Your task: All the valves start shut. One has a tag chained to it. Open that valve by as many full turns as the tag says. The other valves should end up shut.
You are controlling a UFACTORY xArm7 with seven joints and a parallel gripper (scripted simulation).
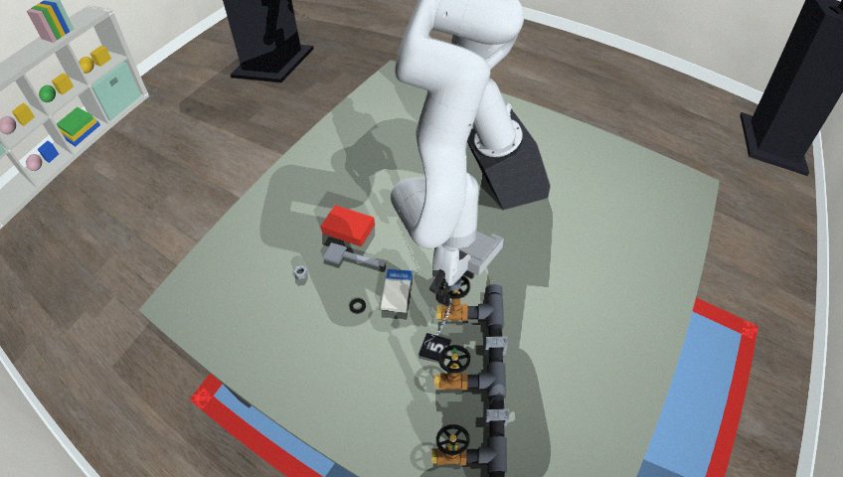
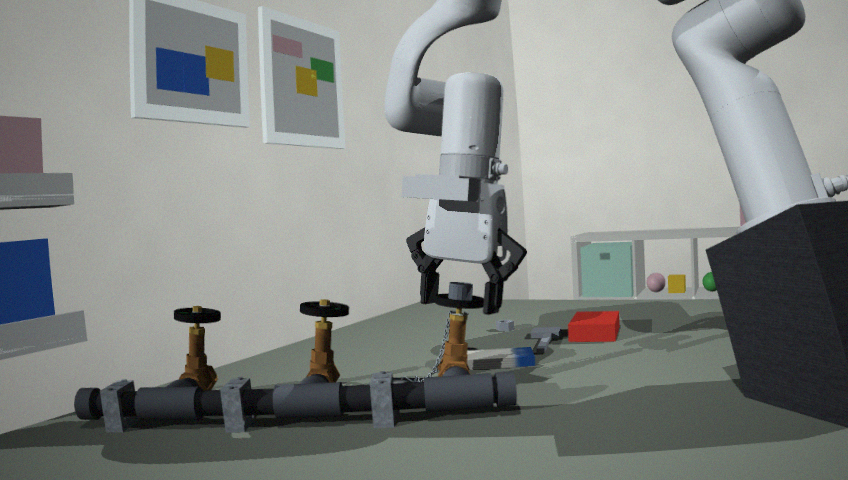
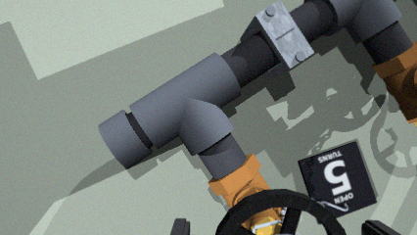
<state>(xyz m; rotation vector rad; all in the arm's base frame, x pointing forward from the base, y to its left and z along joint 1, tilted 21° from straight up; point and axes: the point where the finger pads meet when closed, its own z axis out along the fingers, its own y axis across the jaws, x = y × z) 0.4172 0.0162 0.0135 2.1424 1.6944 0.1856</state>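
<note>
Now: hand 20 mm below the grey cap. The rest, counted from my hand: black washer 50 mm ahead, 230 mm to the right, 120 mm below; then blue box 10 mm behind, 150 mm to the right, 110 mm below; then black tag 100 mm ahead, 20 mm to the right, 120 mm below.
</note>
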